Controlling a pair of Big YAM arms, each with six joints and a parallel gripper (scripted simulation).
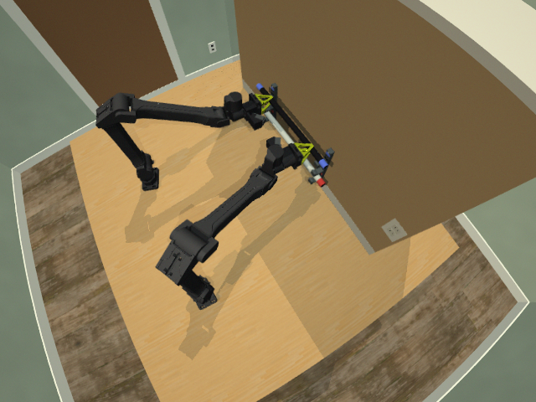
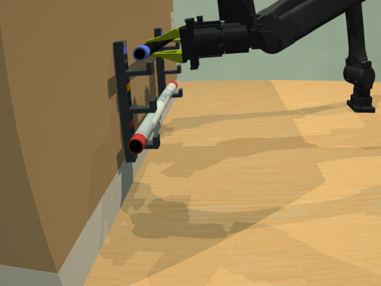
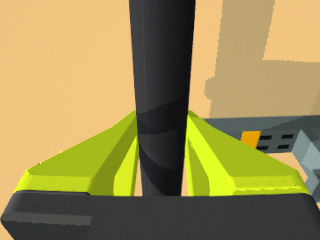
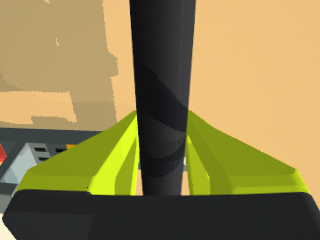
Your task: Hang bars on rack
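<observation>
My left hand is 150 mm to the left of the black bar. Round my left hand: grey baseboard: 250 mm below, 180 mm to the right, 60 mm ahead; brown wall: 210 mm ahead, 180 mm to the right, 160 mm above.
</observation>
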